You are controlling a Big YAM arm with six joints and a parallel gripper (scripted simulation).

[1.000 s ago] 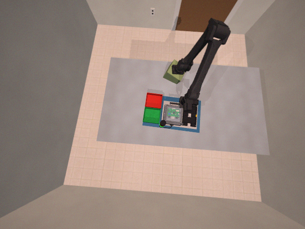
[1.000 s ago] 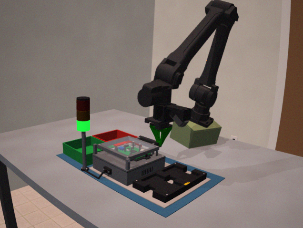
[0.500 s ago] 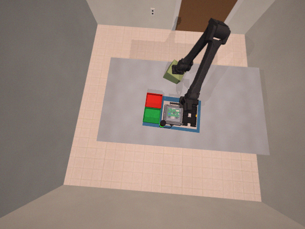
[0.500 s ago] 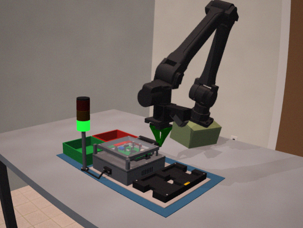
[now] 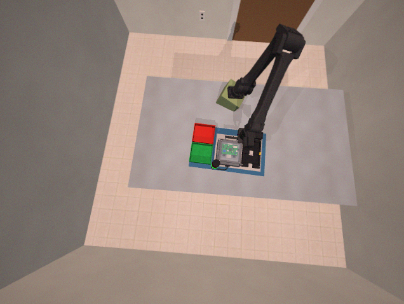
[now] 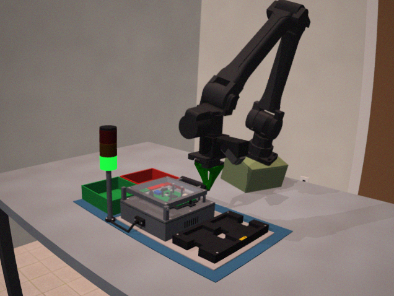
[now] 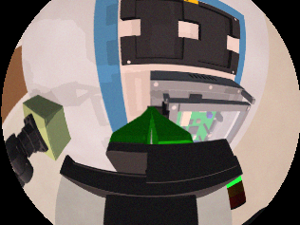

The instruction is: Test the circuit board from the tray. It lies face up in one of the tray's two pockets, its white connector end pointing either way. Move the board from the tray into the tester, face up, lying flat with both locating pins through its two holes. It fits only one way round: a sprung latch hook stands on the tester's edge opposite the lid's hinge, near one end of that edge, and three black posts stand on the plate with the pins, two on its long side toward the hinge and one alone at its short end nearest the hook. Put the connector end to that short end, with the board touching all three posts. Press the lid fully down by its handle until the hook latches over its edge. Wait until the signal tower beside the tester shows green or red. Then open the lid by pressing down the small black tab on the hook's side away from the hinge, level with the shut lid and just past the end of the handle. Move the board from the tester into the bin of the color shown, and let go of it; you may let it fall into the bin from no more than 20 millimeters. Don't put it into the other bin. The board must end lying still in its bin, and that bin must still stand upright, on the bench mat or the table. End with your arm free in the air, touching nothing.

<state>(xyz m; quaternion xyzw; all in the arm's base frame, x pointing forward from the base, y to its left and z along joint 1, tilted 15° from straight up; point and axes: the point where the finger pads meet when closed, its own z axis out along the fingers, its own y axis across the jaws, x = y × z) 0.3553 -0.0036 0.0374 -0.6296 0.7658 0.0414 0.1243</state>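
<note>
Right now my hand is 10 mm short of the latch hook and 10 mm above it. Also, from my hand: tester plate: 70 mm ahead, 70 mm to the right, 30 mm below; red bin: 80 mm behind, 250 mm to the right, 80 mm below; clear lid: 60 mm ahead, 70 mm to the right, 10 mm below.
</note>
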